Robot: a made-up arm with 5 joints. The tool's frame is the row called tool. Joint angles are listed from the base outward. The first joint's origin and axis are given. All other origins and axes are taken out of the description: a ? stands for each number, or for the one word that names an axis. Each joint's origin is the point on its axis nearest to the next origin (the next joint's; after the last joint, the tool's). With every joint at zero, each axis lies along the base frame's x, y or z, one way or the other. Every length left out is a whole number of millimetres.
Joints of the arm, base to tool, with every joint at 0 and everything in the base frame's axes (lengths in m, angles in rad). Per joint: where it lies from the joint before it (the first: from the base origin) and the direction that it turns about. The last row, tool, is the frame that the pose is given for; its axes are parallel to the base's.
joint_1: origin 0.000 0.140 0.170 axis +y
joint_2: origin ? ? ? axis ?
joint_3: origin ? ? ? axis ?
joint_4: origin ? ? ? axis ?
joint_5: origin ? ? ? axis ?
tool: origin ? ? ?
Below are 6 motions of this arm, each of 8 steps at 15 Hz.
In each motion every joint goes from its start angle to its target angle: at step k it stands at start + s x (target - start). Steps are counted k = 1, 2, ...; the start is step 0. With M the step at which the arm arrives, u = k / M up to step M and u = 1 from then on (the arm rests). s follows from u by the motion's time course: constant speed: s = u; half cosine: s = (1 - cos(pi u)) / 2; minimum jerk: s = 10 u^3 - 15 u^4 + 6 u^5.
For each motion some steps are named. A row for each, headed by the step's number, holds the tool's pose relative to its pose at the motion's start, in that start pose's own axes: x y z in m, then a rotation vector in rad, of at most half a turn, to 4 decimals.
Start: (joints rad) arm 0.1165 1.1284 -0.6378 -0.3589 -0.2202
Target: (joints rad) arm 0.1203 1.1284 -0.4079 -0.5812 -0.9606
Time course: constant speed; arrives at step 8
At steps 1, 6, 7, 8:
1: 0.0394 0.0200 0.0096 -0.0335 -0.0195 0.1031
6: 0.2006 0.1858 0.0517 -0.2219 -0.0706 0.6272
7: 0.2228 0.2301 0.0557 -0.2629 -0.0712 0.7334
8: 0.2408 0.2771 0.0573 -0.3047 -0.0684 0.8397

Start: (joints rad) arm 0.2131 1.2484 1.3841 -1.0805 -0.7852
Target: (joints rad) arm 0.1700 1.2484 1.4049 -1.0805 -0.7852
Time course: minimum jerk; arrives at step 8
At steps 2, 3, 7, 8:
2: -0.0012 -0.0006 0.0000 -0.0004 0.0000 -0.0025
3: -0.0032 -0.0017 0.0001 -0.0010 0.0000 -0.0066
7: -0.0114 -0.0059 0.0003 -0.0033 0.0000 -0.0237
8: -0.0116 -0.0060 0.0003 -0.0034 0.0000 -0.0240

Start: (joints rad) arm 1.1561 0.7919 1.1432 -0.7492 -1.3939
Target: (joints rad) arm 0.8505 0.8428 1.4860 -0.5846 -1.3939
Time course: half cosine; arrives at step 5
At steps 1, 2, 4, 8:
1: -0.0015 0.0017 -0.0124 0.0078 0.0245 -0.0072
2: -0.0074 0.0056 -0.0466 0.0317 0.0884 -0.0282
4: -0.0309 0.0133 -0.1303 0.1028 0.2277 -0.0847
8: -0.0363 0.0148 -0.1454 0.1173 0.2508 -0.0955

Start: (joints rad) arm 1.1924 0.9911 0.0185 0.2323 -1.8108
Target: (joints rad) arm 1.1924 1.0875 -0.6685 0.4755 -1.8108
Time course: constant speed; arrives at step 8
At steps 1, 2, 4, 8:
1: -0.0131 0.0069 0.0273 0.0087 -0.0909 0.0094
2: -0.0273 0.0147 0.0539 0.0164 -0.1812 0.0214
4: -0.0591 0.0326 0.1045 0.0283 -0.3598 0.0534
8: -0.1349 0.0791 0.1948 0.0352 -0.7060 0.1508

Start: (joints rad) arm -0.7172 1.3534 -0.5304 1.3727 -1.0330
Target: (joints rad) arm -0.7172 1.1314 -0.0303 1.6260 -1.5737
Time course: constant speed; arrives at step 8
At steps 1, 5, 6, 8:
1: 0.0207 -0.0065 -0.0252 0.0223 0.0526 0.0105
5: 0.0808 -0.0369 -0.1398 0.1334 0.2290 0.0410
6: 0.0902 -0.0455 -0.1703 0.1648 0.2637 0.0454
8: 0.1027 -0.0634 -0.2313 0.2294 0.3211 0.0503

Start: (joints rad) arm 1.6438 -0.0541 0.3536 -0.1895 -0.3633
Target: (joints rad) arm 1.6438 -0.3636 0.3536 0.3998 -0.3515
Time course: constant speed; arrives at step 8
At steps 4, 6, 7, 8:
4: -0.0050 0.0511 -0.0628 0.0906 0.2229 0.1395
6: -0.0160 0.0773 -0.0923 0.1199 0.3393 0.2100
7: -0.0236 0.0900 -0.1064 0.1305 0.3985 0.2451
8: -0.0325 0.1022 -0.1199 0.1384 0.4584 0.2798

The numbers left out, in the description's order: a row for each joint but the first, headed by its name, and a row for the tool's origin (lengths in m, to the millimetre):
joint_2: xyz -0.110 0.000 0.110, axis -z
joint_3: xyz 0.050 0.050 0.000, axis -x
joint_4: xyz 0.000 0.260 0.200, axis +y
joint_5: xyz 0.040 0.000 -0.010, axis -z
tool: xyz 0.110 -0.400 0.000

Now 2 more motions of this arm.
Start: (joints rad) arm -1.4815 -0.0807 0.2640 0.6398 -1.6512
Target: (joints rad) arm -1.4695 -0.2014 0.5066 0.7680 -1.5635
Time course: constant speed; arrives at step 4
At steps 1, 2, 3, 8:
1: -0.0032 -0.0050 -0.0384 0.0307 0.0640 -0.0351
2: -0.0101 -0.0091 -0.0753 0.0580 0.1281 -0.0726
3: -0.0203 -0.0122 -0.1102 0.0819 0.1920 -0.1122
8: -0.0336 -0.0146 -0.1429 0.1025 0.2556 -0.1540

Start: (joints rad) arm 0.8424 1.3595 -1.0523 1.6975 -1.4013
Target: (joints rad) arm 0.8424 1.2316 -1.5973 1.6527 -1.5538
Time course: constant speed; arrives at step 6
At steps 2, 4, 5, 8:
2: 0.0483 0.0720 -0.0177 0.0181 0.0423 0.2291
4: 0.0799 0.1561 -0.0332 0.0430 0.0745 0.4592
5: 0.0886 0.2015 -0.0394 0.0578 0.0866 0.5746
8: 0.0923 0.2484 -0.0440 0.0739 0.0960 0.6901

